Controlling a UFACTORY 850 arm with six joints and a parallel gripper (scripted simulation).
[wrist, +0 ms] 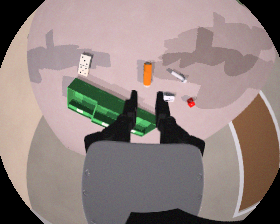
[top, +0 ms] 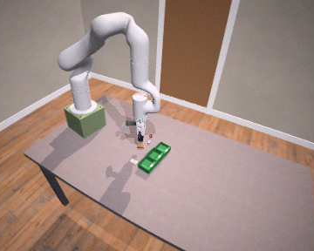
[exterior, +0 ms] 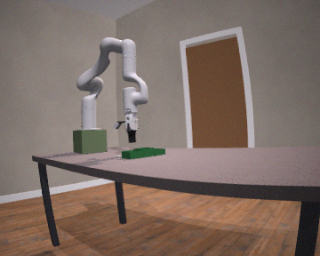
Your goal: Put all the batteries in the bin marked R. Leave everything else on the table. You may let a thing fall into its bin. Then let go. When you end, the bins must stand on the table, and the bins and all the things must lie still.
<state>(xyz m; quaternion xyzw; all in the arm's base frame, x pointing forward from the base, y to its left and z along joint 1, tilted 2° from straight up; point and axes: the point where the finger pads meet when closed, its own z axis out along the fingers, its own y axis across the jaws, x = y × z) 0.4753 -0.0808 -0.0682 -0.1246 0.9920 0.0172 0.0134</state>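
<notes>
My hand is 90 mm above the orange battery. The rest, counted from my hand: grey piece (20 mm behind, 70 mm to the left, 90 mm below); green three-compartment bin (120 mm ahead, 60 mm to the right, 70 mm below); red piece (30 mm ahead, 120 mm to the left, 90 mm below).
</notes>
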